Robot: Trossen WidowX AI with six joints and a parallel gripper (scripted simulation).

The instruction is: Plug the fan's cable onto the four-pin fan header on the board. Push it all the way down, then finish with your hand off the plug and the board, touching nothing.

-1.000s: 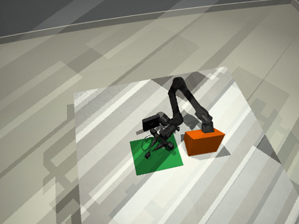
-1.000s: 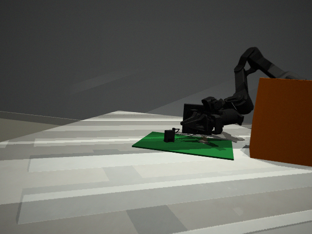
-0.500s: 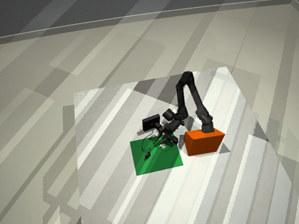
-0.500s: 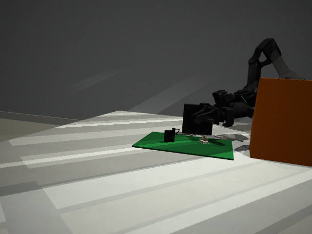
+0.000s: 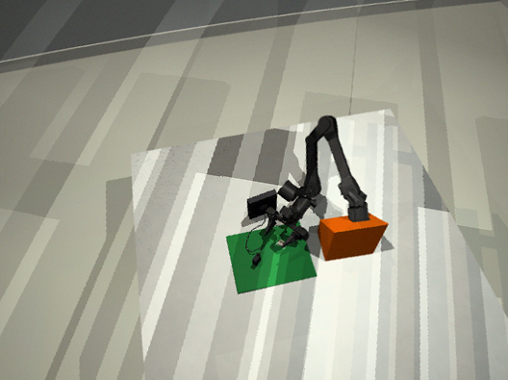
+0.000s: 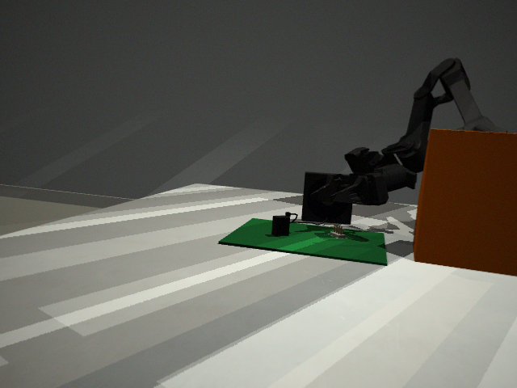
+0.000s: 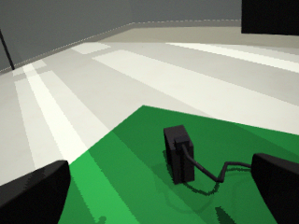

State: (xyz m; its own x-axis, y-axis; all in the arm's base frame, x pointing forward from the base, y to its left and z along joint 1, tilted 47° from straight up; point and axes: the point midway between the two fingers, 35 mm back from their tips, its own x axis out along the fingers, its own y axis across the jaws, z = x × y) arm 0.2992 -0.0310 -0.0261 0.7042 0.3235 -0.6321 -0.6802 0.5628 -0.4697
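The black fan plug lies 7 cm ahead of my gripper tip, 6 cm below it and 4 cm to the left of it. From my gripper tip the other things lie so: green board 10 cm below, 2 cm to the left, 1 cm ahead; four-pin fan header 8 cm below, 4 cm behind, 2 cm to the right.
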